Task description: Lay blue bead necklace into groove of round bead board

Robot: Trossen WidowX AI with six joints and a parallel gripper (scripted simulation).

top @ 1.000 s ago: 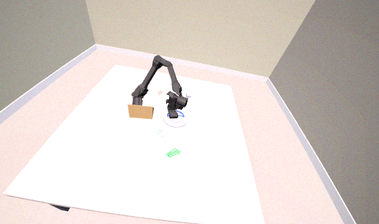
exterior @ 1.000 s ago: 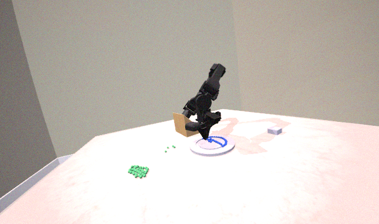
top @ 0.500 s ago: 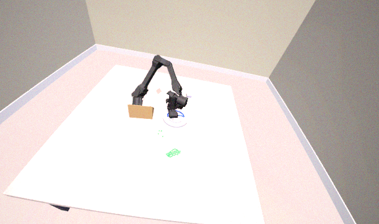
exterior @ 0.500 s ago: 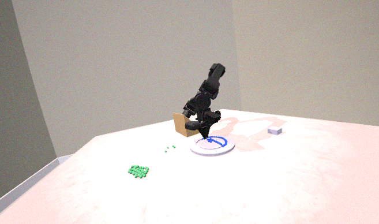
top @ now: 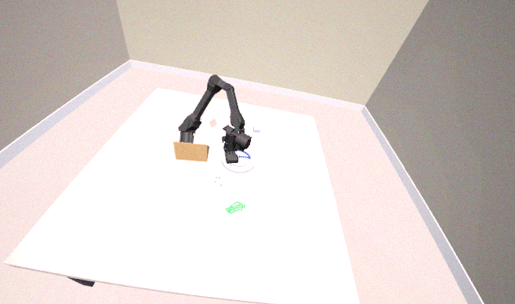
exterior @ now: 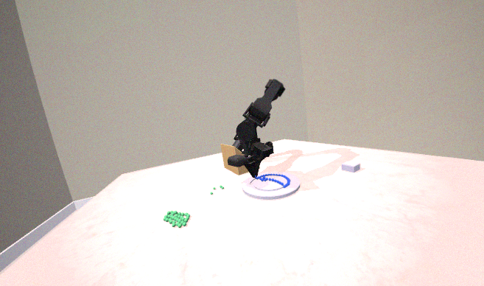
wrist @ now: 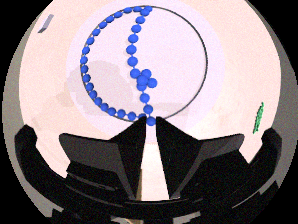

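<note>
Right now my gripper tip is 60 mm short of the round white bead board, 30 mm to the right of it and 10 mm above it. Round my gripper tip: small grey block: 320 mm to the left, 170 mm ahead, 10 mm below.
</note>
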